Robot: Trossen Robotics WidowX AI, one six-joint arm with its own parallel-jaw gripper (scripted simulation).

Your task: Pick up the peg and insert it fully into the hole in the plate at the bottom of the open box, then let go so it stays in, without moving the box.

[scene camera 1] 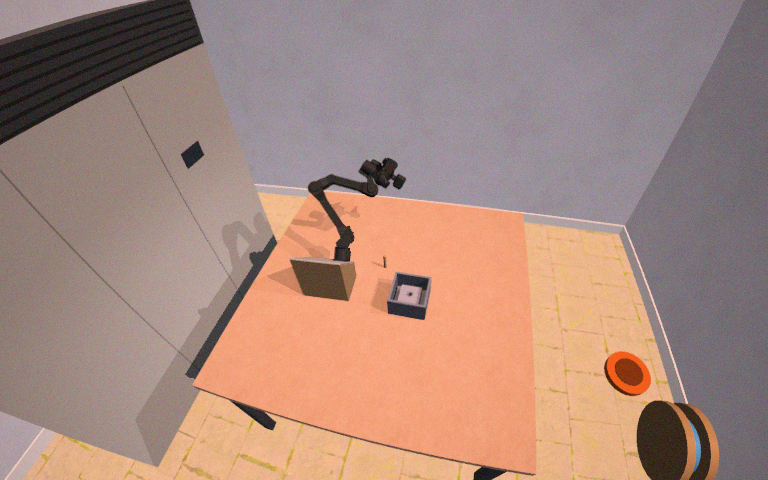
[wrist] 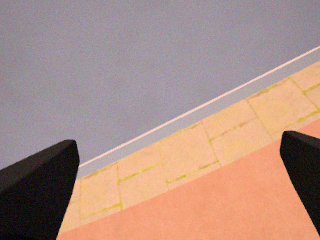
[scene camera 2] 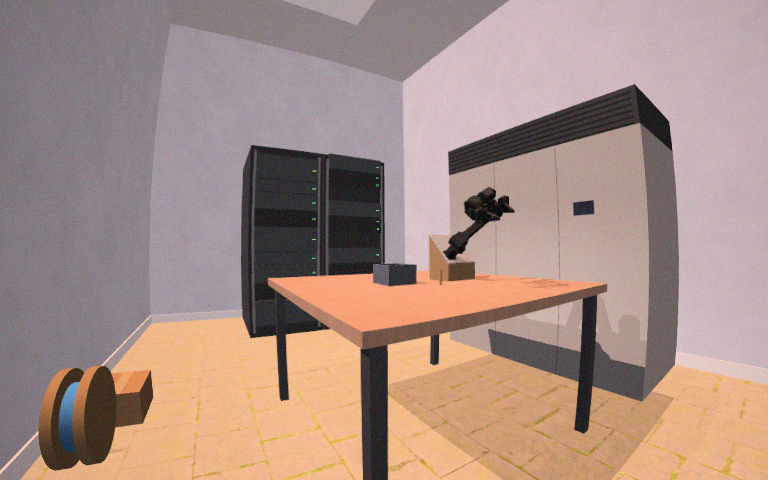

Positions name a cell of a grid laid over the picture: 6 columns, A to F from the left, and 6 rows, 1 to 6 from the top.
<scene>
box: scene camera 1 D4; scene camera 2 D4; not seen in the wrist view (out of frame)
</scene>
